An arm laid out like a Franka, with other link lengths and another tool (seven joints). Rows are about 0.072 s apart.
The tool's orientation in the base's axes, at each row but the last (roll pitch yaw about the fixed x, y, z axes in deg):
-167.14, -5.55, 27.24
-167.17, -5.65, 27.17
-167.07, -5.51, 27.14
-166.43, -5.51, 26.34
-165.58, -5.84, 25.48
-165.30, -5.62, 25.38
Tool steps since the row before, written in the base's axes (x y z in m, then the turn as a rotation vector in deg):
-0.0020, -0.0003, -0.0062, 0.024, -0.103, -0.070
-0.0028, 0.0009, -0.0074, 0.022, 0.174, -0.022
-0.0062, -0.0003, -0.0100, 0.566, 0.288, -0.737
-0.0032, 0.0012, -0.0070, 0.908, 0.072, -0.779
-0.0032, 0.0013, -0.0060, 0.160, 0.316, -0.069
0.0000, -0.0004, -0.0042, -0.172, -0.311, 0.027
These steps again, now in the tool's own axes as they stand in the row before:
-0.0025, 0.0007, 0.0060, -0.032, 0.115, 0.043
-0.0028, -0.0004, 0.0074, 0.096, -0.134, 0.063
-0.0066, -0.0004, 0.0097, 0.561, 0.180, 0.774
-0.0030, -0.0008, 0.0071, 0.767, 0.530, 0.753
-0.0029, -0.0010, 0.0062, 0.272, -0.185, 0.148
-0.0006, 0.0014, 0.0039, -0.285, 0.186, -0.106

